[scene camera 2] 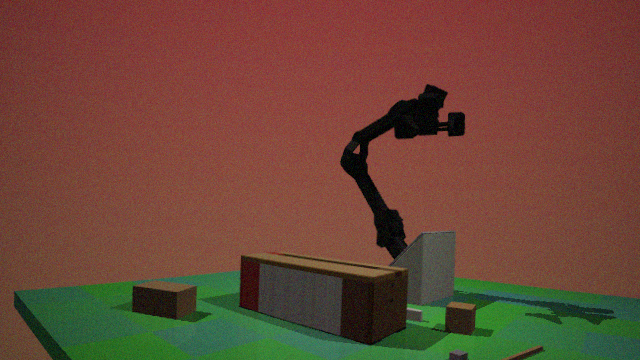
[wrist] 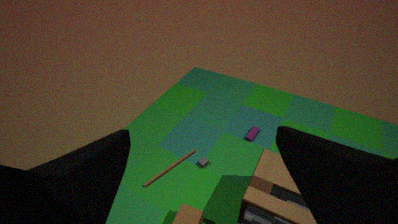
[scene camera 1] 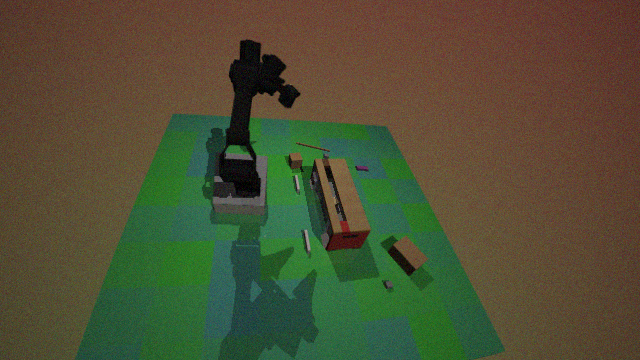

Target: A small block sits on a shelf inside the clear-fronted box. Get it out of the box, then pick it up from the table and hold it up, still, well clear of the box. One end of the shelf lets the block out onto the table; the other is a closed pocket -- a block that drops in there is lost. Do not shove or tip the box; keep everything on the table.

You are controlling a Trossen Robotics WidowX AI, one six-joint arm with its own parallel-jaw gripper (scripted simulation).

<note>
I see my gripper (scene camera 2: 435, 130), a long tan-topped box (scene camera 2: 366, 302) and a brown cube (scene camera 2: 460, 317).
The long tan-topped box shows as well in scene camera 1 (scene camera 1: 346, 227). My gripper shows as well in the wrist view (wrist: 204, 136) and in scene camera 1 (scene camera 1: 292, 88).
</note>
